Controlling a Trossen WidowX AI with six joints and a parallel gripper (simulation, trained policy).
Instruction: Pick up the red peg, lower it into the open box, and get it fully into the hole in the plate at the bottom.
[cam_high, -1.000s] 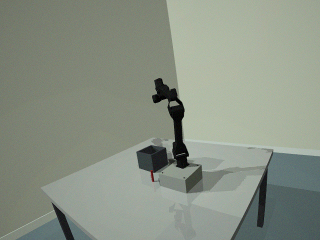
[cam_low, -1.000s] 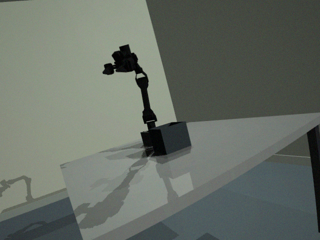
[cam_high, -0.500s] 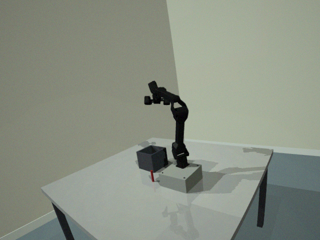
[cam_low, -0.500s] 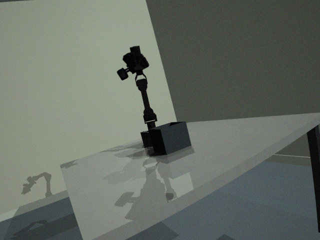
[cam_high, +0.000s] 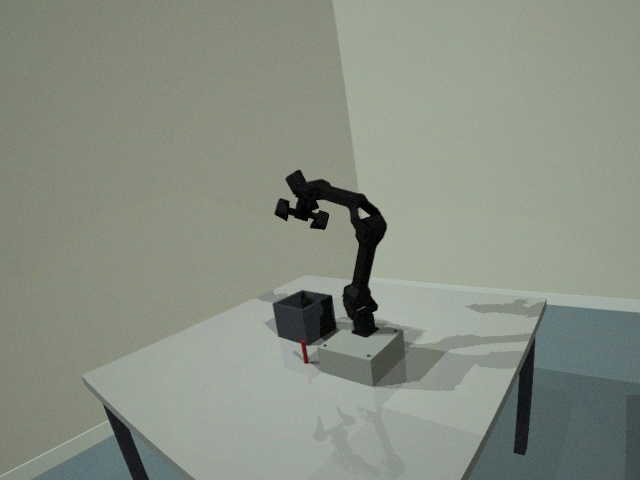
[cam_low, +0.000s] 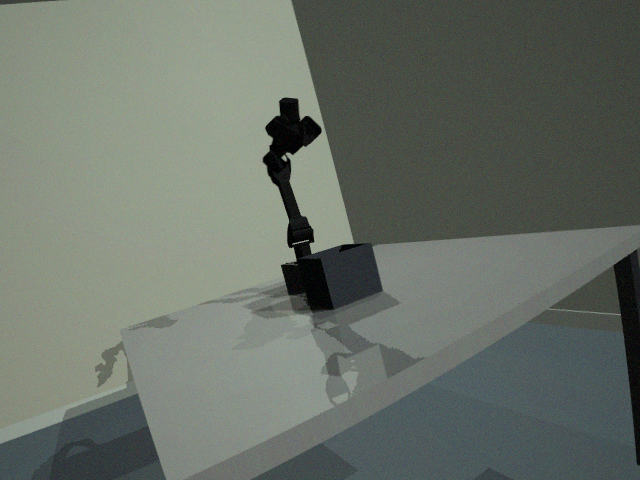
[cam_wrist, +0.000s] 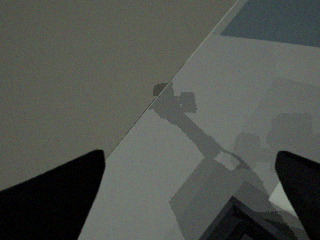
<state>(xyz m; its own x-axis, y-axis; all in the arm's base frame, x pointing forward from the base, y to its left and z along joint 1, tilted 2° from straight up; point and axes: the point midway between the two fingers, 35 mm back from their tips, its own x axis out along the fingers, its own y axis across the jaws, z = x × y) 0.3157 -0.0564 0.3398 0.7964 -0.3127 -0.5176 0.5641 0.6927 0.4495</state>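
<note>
The red peg is 21 cm behind my gripper tip, 20 cm to the left of it and 38 cm below it.
</note>
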